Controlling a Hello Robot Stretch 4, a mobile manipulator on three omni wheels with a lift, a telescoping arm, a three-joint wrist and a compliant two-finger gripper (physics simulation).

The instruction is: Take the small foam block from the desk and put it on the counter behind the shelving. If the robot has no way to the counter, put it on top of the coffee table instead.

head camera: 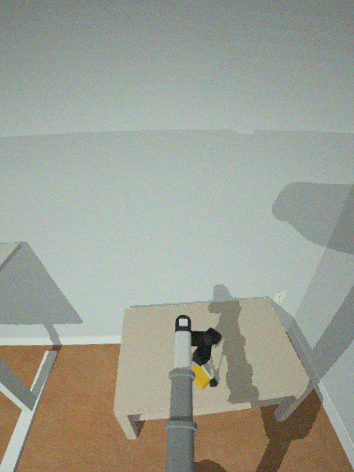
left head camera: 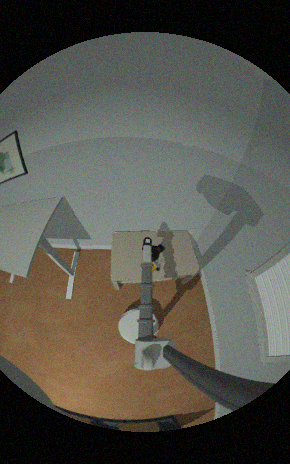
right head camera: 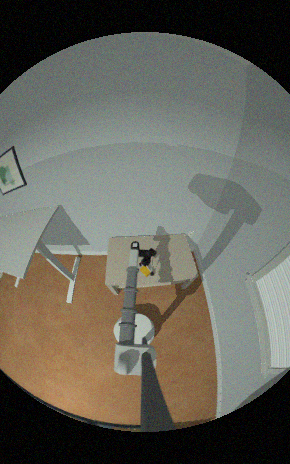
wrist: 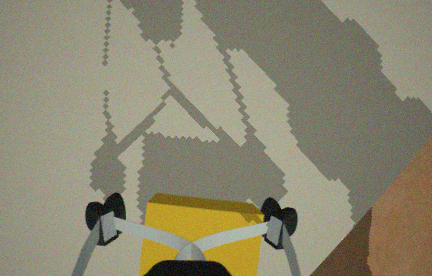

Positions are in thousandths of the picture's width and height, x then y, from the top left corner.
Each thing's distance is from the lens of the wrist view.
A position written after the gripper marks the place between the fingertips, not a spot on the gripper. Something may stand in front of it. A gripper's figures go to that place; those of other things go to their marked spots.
gripper (wrist: 448, 770): 0.25 m
beige coffee table (wrist: 740, 408): 0.28 m
